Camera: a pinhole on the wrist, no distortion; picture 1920 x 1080 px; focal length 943.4 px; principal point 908.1 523.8 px. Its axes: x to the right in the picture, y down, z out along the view. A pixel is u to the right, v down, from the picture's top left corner.
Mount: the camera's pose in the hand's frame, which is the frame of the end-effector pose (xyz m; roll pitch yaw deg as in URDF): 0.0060 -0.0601 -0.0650 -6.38 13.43 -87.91
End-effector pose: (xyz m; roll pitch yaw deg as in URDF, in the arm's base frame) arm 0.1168 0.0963 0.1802 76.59 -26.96 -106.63
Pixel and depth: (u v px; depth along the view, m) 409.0 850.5 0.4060
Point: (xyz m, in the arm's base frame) -0.2346 0.0977 0.3963
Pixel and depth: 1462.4 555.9 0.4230
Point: -0.2984 -0.0051 -0.0688
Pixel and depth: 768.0 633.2 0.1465
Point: 0.0099 0.0674 0.1530
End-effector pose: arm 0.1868 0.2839 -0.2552 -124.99 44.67 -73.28
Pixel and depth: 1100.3 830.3 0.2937
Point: 0.4731 0.2419 -0.3273
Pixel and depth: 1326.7 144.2 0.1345
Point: 0.3275 0.2807 -0.1692
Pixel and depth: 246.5 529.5 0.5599
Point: 0.4394 0.6694 -0.6438
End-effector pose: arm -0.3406 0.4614 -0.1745 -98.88 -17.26 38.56
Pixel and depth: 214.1 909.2 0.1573
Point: -0.3329 0.5987 -0.1848
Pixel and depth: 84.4 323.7 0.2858
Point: -0.4850 0.6722 -0.3312
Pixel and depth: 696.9 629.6 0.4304
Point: -0.4979 0.8132 -0.1410
